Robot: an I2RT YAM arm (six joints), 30 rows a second.
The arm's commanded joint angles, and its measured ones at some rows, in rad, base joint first. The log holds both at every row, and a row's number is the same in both.
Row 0, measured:
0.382, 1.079, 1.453, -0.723, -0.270, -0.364
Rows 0 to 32, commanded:
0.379, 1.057, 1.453, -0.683, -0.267, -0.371
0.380, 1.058, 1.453, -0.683, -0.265, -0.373
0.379, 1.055, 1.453, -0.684, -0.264, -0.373
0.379, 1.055, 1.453, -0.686, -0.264, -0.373
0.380, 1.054, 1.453, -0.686, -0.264, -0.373
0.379, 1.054, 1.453, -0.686, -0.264, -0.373
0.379, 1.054, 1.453, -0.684, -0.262, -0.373
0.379, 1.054, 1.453, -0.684, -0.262, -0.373
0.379, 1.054, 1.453, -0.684, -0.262, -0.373
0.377, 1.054, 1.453, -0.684, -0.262, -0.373
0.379, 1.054, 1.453, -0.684, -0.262, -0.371
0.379, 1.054, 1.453, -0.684, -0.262, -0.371
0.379, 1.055, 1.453, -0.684, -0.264, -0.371
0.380, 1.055, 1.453, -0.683, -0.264, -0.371
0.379, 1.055, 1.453, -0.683, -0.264, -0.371
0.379, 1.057, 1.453, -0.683, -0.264, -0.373
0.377, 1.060, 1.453, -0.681, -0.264, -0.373
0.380, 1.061, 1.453, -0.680, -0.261, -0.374
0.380, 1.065, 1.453, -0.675, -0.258, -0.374
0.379, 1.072, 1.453, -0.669, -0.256, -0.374
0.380, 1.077, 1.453, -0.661, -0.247, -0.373
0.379, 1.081, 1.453, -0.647, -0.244, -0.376
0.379, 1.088, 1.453, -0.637, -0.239, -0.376
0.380, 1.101, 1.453, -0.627, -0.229, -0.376
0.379, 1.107, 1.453, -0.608, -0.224, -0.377
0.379, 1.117, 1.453, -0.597, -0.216, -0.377
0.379, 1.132, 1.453, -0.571, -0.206, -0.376
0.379, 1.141, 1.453, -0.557, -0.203, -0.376
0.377, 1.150, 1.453, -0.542, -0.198, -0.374
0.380, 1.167, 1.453, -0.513, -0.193, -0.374
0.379, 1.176, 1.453, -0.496, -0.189, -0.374
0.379, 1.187, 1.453, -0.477, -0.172, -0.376
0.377, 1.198, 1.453, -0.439, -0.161, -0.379
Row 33, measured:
0.382, 1.169, 1.453, -0.602, -0.216, -0.371
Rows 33 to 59, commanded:
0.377, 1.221, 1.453, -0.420, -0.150, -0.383
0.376, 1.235, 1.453, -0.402, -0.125, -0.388
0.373, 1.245, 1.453, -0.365, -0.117, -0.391
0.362, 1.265, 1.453, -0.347, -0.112, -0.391
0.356, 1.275, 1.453, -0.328, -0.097, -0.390
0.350, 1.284, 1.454, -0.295, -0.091, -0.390
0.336, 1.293, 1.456, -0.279, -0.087, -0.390
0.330, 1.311, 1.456, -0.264, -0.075, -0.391
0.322, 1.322, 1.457, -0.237, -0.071, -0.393
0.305, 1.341, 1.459, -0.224, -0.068, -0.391
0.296, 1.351, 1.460, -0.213, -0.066, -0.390
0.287, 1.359, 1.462, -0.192, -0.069, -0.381
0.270, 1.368, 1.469, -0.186, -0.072, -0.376
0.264, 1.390, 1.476, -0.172, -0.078, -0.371
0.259, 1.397, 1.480, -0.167, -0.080, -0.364
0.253, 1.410, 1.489, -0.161, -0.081, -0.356
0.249, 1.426, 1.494, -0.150, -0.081, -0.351
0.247, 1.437, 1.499, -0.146, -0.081, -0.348
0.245, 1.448, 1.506, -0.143, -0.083, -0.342
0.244, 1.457, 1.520, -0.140, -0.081, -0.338
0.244, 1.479, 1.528, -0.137, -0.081, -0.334
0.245, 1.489, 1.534, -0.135, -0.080, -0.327
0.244, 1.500, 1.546, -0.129, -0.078, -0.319
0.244, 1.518, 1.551, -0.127, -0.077, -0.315
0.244, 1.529, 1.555, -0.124, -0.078, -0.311
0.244, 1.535, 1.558, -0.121, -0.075, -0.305
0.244, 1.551, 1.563, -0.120, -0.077, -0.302
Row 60, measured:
0.246, 1.524, 1.503, -0.192, -0.090, -0.336
